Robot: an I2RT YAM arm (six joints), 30 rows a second.
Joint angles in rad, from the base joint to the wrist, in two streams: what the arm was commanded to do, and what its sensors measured. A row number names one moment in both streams.
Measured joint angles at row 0:
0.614, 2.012, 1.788, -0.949, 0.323, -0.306
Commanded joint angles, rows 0 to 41:
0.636, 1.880, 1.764, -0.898, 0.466, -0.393
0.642, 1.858, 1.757, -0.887, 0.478, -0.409
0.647, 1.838, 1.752, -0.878, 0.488, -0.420
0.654, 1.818, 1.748, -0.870, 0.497, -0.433
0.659, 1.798, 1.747, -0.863, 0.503, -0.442
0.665, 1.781, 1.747, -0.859, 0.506, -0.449
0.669, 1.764, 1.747, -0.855, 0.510, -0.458
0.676, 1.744, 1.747, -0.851, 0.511, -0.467
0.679, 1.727, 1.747, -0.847, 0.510, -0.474
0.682, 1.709, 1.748, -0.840, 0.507, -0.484
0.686, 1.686, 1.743, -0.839, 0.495, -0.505
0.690, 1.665, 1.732, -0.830, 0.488, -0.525
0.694, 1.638, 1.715, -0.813, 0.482, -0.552
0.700, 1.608, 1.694, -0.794, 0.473, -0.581
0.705, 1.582, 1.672, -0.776, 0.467, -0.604
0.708, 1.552, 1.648, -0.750, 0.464, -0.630
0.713, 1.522, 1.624, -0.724, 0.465, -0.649
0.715, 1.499, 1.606, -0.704, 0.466, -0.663
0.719, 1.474, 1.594, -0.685, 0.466, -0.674
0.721, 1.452, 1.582, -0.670, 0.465, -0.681
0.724, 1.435, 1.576, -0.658, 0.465, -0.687
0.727, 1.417, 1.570, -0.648, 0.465, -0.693
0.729, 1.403, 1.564, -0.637, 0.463, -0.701
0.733, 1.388, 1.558, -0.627, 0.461, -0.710
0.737, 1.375, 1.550, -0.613, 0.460, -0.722
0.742, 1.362, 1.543, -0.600, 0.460, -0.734
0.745, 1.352, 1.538, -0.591, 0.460, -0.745
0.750, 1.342, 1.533, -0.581, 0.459, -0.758
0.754, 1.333, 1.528, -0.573, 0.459, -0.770
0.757, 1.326, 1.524, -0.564, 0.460, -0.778
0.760, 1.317, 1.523, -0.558, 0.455, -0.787
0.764, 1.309, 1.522, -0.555, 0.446, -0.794
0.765, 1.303, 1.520, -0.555, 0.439, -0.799
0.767, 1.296, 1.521, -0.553, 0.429, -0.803
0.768, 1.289, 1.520, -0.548, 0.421, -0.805
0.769, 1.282, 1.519, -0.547, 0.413, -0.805
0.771, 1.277, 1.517, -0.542, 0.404, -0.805
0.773, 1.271, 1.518, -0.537, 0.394, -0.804
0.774, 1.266, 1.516, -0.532, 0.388, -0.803
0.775, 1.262, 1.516, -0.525, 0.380, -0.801
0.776, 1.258, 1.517, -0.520, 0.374, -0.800
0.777, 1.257, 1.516, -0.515, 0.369, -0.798
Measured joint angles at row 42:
0.768, 1.293, 1.514, -0.588, 0.410, -0.773
